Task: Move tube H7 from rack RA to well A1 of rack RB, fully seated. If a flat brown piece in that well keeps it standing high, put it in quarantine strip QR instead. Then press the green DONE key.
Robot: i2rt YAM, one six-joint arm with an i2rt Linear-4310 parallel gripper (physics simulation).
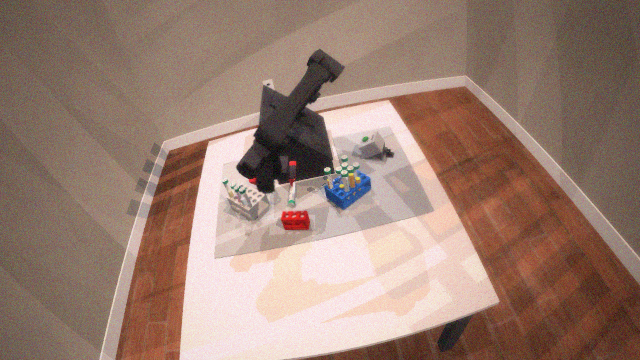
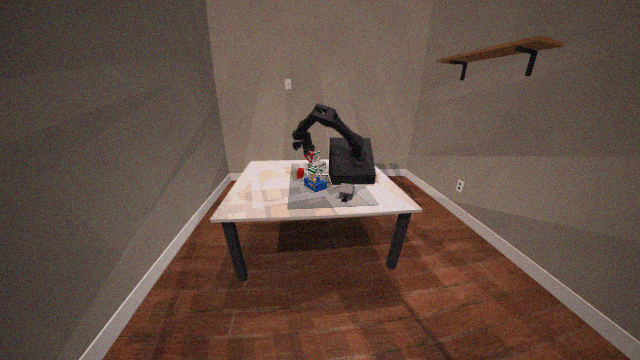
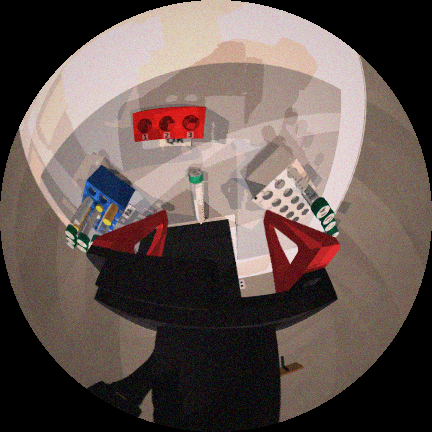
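Seen in the pictures: gripper, fingertip midpoint: [image 1: 277, 185] [image 2: 311, 160] [image 3: 215, 215]; arm's base, link origin: [image 2: 355, 152].
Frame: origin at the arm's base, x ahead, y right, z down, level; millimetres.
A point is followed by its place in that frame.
A green-capped tube [image 1: 291, 195] @[x 265, y 46, z 166 mm] [image 3: 198, 197] @[x 258, y 47, z 166 mm] lies on the mat between the racks; its cap label is unreadable. Blue rack RA [image 1: 345, 201] @[x 337, y -126, z 173 mm] [image 2: 315, 186] @[x 294, y -217, z 146 mm] [image 3: 112, 184] @[x 324, y -90, z 161 mm] holds several green-capped and yellow-topped tubes. White rack RB [image 1: 249, 211] @[x 328, y 188, z 140 mm] [image 3: 271, 162] @[x 307, y 167, z 165 mm] holds a row of green-capped tubes; several wells show empty, and well A1 cannot be picked out. Red strip QR [image 1: 295, 220] @[x 406, y 36, z 138 mm] [image 2: 300, 173] @[x 386, y 2, z 148 mm] [image 3: 179, 116] @[x 391, y 54, z 134 mm] has three empty wells. My gripper [image 1: 272, 184] @[x 306, y 74, z 75 mm] [image 3: 215, 215] @[x 306, y 74, z 75 mm] is wide open and empty, above the mat near the lying tube. The green key [image 1: 365, 139] @[x 110, y -248, z 113 mm] is on a grey box [image 1: 373, 147] @[x 147, y -268, z 127 mm] [image 2: 346, 190] @[x 124, y -304, z 134 mm].
The black arm base [image 1: 305, 150] @[x 174, y -31, z 62 mm] [image 2: 351, 160] @[x 38, y -41, z 41 mm] stands behind the lying tube, close to its end. The grey mat [image 1: 400, 200] @[x 375, y -302, z 184 mm] [image 2: 297, 200] @[x 402, y -313, z 184 mm] lies under the racks and strip on the white table [image 1: 225, 310] @[x 668, y 280, z 187 mm] [image 2: 240, 205] @[x 711, y -349, z 187 mm]. A wall shelf [image 2: 500, 49] hangs off to the side.
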